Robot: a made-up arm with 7 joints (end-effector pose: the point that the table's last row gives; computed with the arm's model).
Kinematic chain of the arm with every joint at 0, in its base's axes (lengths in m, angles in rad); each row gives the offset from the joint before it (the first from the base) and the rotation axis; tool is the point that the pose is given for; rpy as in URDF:
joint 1: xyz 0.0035 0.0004 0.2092 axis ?
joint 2: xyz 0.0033 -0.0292 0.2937 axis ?
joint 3: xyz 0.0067 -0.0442 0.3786 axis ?
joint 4: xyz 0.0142 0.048 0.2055 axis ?
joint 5: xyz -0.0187 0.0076 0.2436 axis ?
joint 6: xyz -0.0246 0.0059 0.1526 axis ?
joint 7: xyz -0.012 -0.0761 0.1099 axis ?
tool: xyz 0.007 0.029 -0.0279 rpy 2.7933 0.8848 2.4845
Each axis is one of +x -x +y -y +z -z.
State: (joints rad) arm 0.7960 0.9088 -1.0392 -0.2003 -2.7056 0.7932 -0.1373
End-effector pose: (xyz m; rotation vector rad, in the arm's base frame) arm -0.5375 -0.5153 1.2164 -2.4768 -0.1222 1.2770
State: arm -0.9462 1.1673 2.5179 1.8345 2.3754 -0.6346 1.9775
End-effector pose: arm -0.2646 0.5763 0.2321 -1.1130 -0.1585 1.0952
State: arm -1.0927 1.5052 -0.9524 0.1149 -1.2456 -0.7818 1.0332
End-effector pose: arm -0.5835 0.8929 0.5960 1.1153 -1.2842 1.5232
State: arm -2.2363 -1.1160 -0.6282 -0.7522 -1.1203 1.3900 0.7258
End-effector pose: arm -0.1994 -0.6759 1.0175 1.1193 0.2731 -2.6804
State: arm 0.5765 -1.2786 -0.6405 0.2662 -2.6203 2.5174 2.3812
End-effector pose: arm 0.7326 0.4633 0.5439 -0.8279 2.5206 -0.8771
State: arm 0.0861 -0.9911 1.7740 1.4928 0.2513 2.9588 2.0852
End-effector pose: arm 0.5177 0.2281 0.8866 -0.5584 0.4935 -1.9436
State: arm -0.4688 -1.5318 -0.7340 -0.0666 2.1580 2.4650 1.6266
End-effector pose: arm 0.7270 -0.5120 0.4829 0.7374 -0.5946 2.1739
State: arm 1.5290 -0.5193 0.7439 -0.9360 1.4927 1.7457 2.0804
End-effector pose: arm 0.3558 0.3051 1.2705 0.5350 1.2369 -0.3295
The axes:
joint 1: +z
joint 2: -y
joint 3: +z
joint 4: +y
joint 5: +z
joint 6: -y
joint 7: +x

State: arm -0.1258 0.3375 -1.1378 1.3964 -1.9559 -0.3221 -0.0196
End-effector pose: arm -0.0342 -0.4694 1.2742 -1.7083 -0.1666 1.0806
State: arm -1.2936 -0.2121 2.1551 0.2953 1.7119 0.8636 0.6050
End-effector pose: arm 0.1419 -0.1343 1.5070 1.1520 -0.9070 -2.2142
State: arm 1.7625 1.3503 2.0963 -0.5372 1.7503 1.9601 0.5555
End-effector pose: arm 0.3292 -0.8043 0.8203 1.0398 0.7726 0.6133
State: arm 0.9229 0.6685 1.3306 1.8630 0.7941 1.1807 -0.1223
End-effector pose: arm -0.3830 0.0483 1.0045 -2.1436 1.8486 0.5655
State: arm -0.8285 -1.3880 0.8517 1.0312 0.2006 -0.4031 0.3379
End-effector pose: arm 0.7894 -0.4663 0.3898 -0.1125 -1.3226 -0.7214
